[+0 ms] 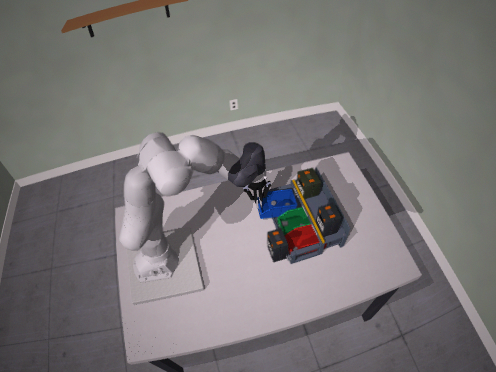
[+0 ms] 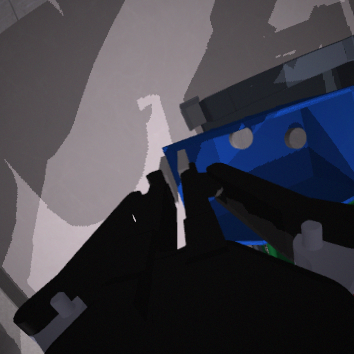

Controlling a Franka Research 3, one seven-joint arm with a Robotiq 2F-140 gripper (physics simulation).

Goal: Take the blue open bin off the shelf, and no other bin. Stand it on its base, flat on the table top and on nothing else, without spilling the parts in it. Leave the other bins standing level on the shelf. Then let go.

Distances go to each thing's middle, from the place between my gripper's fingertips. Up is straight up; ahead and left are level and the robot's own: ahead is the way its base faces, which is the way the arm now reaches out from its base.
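Blue open bin (image 1: 281, 197): my gripper 20 mm below it, 40 mm to the left of it, 70 mm short of it.
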